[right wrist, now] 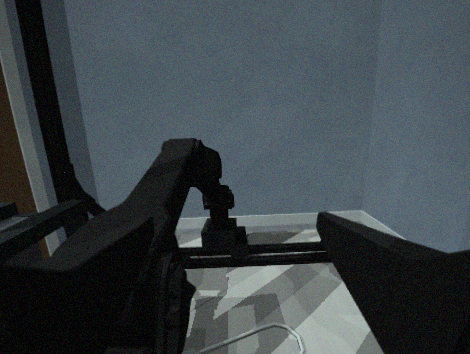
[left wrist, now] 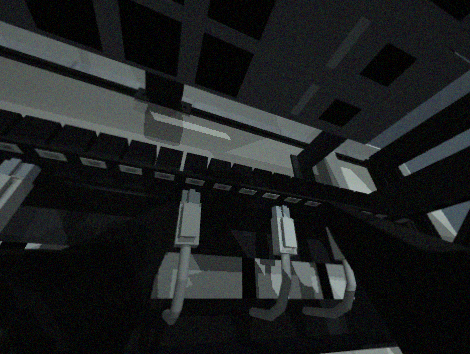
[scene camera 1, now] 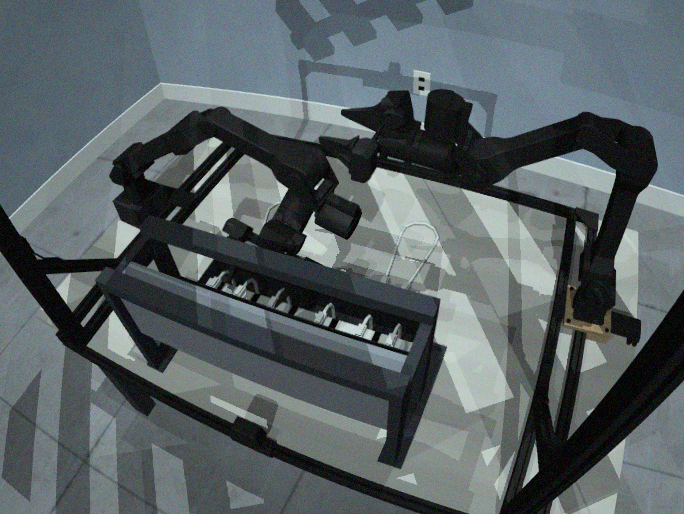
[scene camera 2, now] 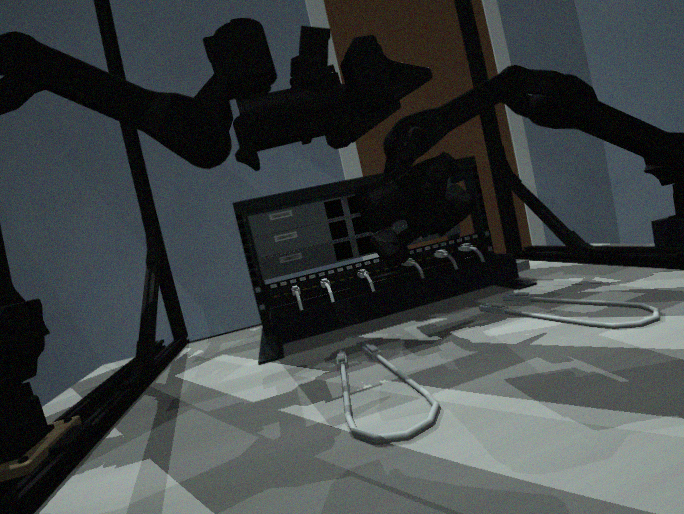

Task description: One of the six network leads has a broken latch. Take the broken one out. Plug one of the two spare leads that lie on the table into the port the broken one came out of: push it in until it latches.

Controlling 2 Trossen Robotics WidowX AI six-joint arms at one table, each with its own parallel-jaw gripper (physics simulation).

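Frame: origin at the left arm's base, x ahead, y left, z up, level; metres.
Seen in the pictures: left gripper, fingertip midpoint: [left wrist: 250,207] [scene camera 1: 251,294] [scene camera 2: 421,247]; right gripper, fingertip midpoint: [right wrist: 236,222] [scene camera 1: 330,125] [scene camera 2: 413,90]; left arm's base at its link origin: [right wrist: 219,224] [scene camera 1: 138,193]; right arm's base at its link origin: [scene camera 1: 588,309] [scene camera 2: 7,449].
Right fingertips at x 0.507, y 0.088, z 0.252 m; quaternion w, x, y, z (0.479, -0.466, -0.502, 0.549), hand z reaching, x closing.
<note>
Offsets run from my right fingertips to a thing's top centre. "*": to the spot under its first point.
The dark rack panel {dx +0.041, dy -0.265, dz -0.057 m} [scene camera 1: 289,270] [scene camera 2: 299,240] stands on the table with six pale network leads plugged in a row; I cannot tell which latch is broken. The leads run from one end {* dx +0.204, dy -0.162, dz -0.238 m} [scene camera 2: 296,297] to the other {* dx -0.131, dy -0.211, dz -0.234 m} [scene camera 2: 471,249]. My left gripper [scene camera 1: 238,230] [scene camera 2: 393,239] is open and empty, close in front of the ports. The left wrist view shows three plugs; one {* dx -0.009, dy -0.219, dz -0.224 m} [left wrist: 188,220] is left of centre, another {* dx -0.074, dy -0.227, dz -0.224 m} [left wrist: 284,230] beside it. My right gripper [scene camera 1: 338,129] [scene camera 2: 403,89] is open and empty, high above the table. A spare lead {* dx +0.108, dy +0.145, dz -0.316 m} [scene camera 1: 416,227] [scene camera 2: 391,435] [right wrist: 276,326] lies in a U shape on the table.
A second spare lead [scene camera 2: 544,317] [scene camera 1: 271,208] lies farther off, partly hidden by the left arm. A black frame [scene camera 1: 559,306] [scene camera 2: 151,265] borders the table. The rack's legs {* dx +0.292, dy -0.353, dz -0.160 m} [scene camera 1: 401,423] stand on the near side in scene camera 1.
</note>
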